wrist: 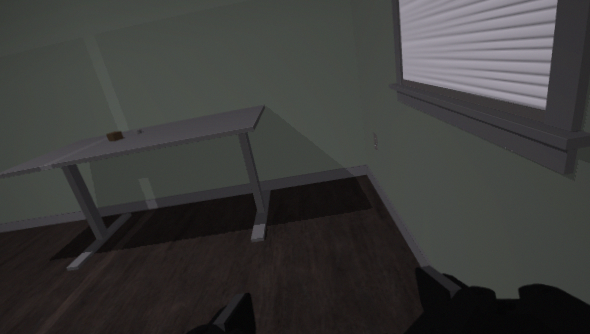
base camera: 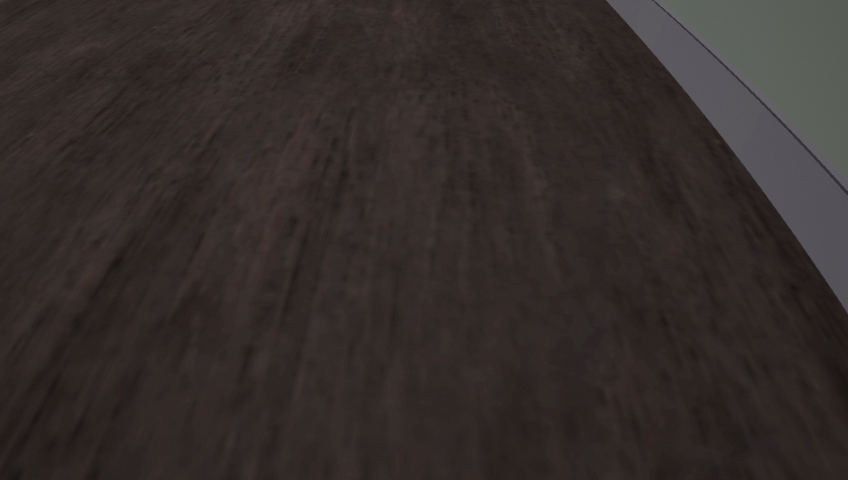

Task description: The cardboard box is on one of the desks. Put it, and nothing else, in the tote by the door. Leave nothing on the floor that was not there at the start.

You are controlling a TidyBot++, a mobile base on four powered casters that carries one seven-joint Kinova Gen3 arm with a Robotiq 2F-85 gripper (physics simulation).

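Frame: origin at the arm's base, x left, y back, z up, level; centimetres.
Where they show: gripper, fingertip midpoint: (wrist: 334, 299).
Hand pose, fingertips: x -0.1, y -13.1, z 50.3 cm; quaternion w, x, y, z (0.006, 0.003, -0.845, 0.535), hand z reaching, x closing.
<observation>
After its pixels a point has its place.
A small brown box-like object (wrist: 115, 136) @(x 126.4, y -185.4, z 35.2 cm) sits on the far desk (wrist: 200, 131) @(x 60.7, y -163.0, z 32.4 cm), toward the left part of its top in the wrist view. It is small and dim, and I cannot tell for certain that it is the cardboard box. My gripper (wrist: 334, 299) @(x -0.1, y -13.1, z 50.3 cm) is open at the bottom of the wrist view, its two dark fingers wide apart with floor showing between them. It is well away from the desk. The tote and the door do not show in either view.
A tiny dark item (wrist: 139, 131) @(x 116.2, y -197.3, z 33.8 cm) lies on the desk right of the brown object. The desk's legs (wrist: 252, 172) @(x 41.8, y -183.8, z -5.2 cm) (wrist: 85, 202) @(x 164.5, y -181.2, z -6.0 cm) stand on the wood floor (base camera: 386, 237) @(x 4.9, y -47.8, z -39.6 cm). A wall with a blind-covered window (wrist: 475, 50) @(x -43.1, y -75.7, z 56.3 cm) is at the right. A pale baseboard (base camera: 737, 124) @(x -42.3, y -68.7, z -36.1 cm) runs along the right.
</observation>
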